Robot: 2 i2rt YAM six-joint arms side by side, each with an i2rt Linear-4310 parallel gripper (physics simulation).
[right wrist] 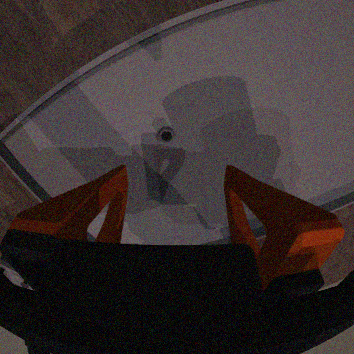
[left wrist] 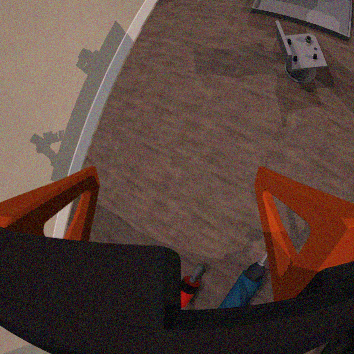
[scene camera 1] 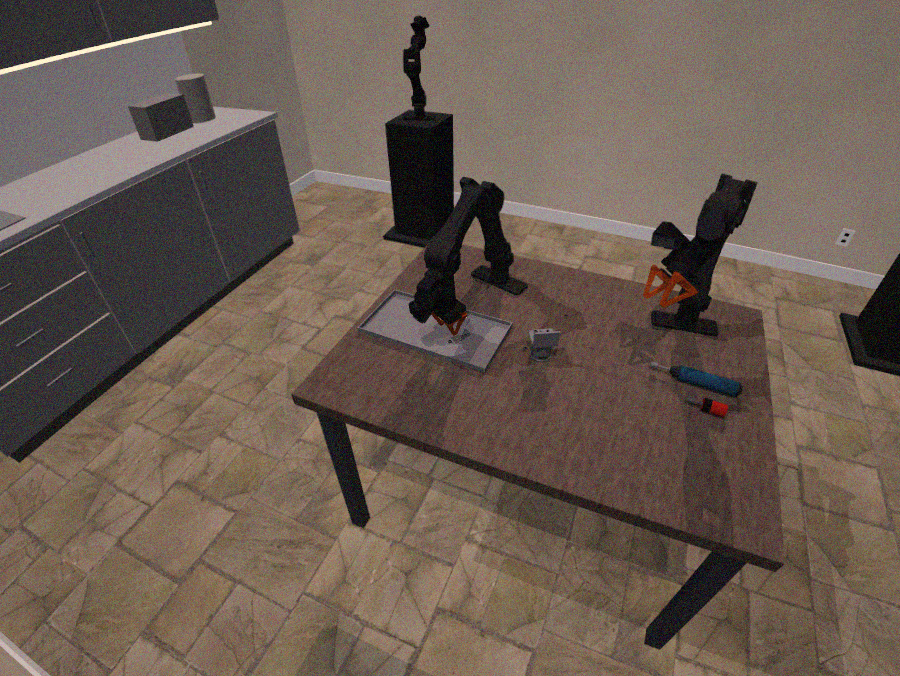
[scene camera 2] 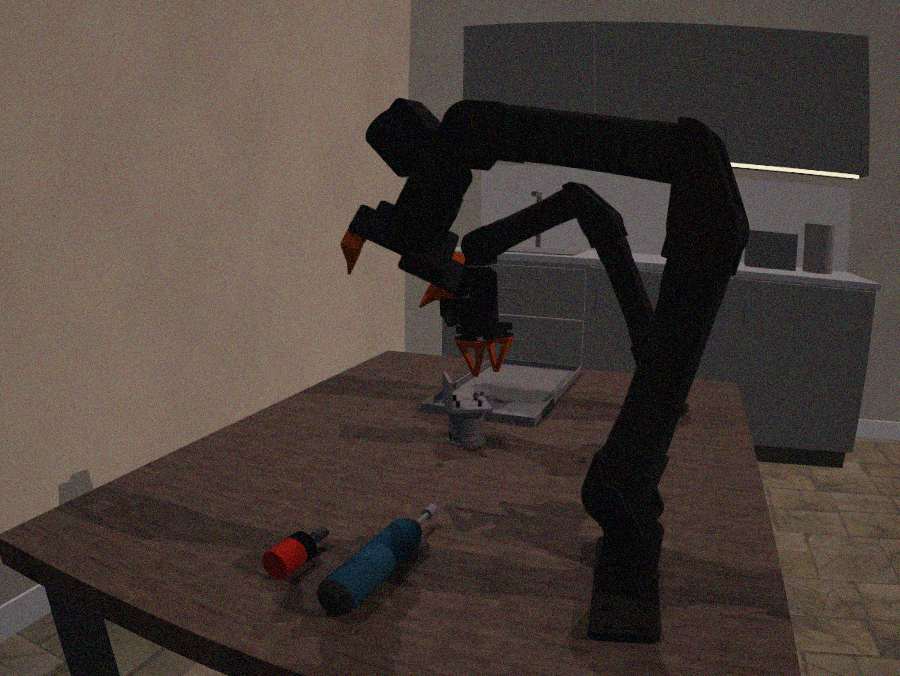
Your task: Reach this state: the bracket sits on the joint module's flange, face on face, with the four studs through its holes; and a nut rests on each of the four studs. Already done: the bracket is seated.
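Places are measured from the left arm's base along level axes (x back, y left, z down), in metres.
Pixels of known places: left gripper, fingertip midpoint: [left wrist: 176, 175] [scene camera 1: 652, 301] [scene camera 2: 385, 287]; right gripper, fingertip midpoint: [right wrist: 175, 173] [scene camera 1: 448, 329] [scene camera 2: 485, 374]; left arm's base, link origin: [scene camera 1: 683, 324] [scene camera 2: 624, 587]; right arm's base, link origin: [scene camera 1: 498, 280].
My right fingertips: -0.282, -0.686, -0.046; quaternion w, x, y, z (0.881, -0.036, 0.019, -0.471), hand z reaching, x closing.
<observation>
Ahead of a thing's pixels: the offset from my right fingertips to its top centre, as dx, dy, dz.
The grey bracket [scene camera 1: 545, 336] [left wrist: 304, 47] sits on the round joint module {+0.019, +0.269, -0.028} [scene camera 1: 539, 355] [scene camera 2: 466, 432] [left wrist: 301, 75], its upright plate at one side. Four dark studs stand up through it; the stud at the upper right in the left wrist view appears to carry a nut {+0.029, +0.247, -0.031} [left wrist: 308, 39]. Another nut {-0.006, +0.004, +0.037} [right wrist: 165, 134] lies in the tray {+0.044, -0.057, +0.030} [scene camera 1: 421, 351] [scene camera 2: 509, 419] [right wrist: 310, 60]. My right gripper [scene camera 1: 454, 331] [scene camera 2: 486, 371] [right wrist: 175, 173] is half open and empty, pointing down above the tray near that nut. My left gripper [scene camera 1: 669, 291] [scene camera 2: 385, 289] [left wrist: 176, 175] is wide open and empty, high above the table.
A blue tool {+0.023, +0.694, +0.005} [scene camera 1: 709, 381] [scene camera 2: 371, 567] [left wrist: 242, 290] and a shorter red tool {-0.072, +0.716, +0.012} [scene camera 1: 715, 407] [scene camera 2: 287, 557] [left wrist: 187, 295] lie on the table at the right in scene camera 1. The joint module stands close to the tray's right end there. The tray has a low raised rim.
</observation>
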